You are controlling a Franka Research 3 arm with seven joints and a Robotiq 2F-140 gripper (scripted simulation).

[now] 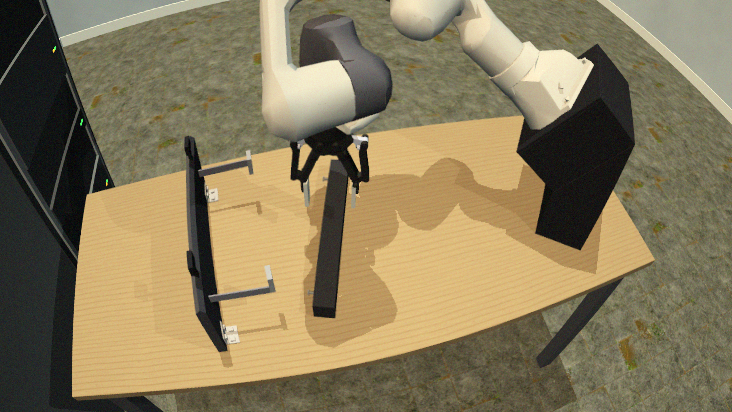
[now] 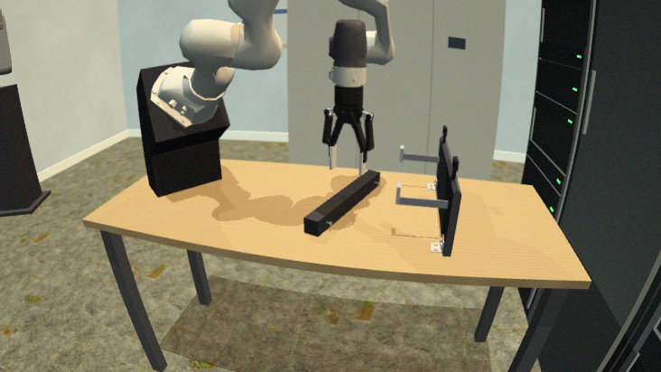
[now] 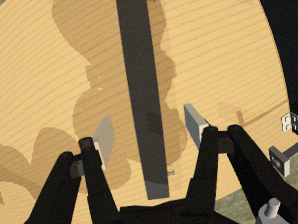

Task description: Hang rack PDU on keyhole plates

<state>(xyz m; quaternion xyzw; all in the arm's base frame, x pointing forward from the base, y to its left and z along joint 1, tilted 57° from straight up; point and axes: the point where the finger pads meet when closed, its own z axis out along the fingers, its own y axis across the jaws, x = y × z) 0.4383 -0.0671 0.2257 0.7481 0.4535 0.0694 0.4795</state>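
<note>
Now: hand 110 mm above the rack PDU, 20 mm short of it and 10 mm to the left of it. Round my hand: dark upright panel: 260 mm ahead, 120 mm to the right, 50 mm below.
</note>
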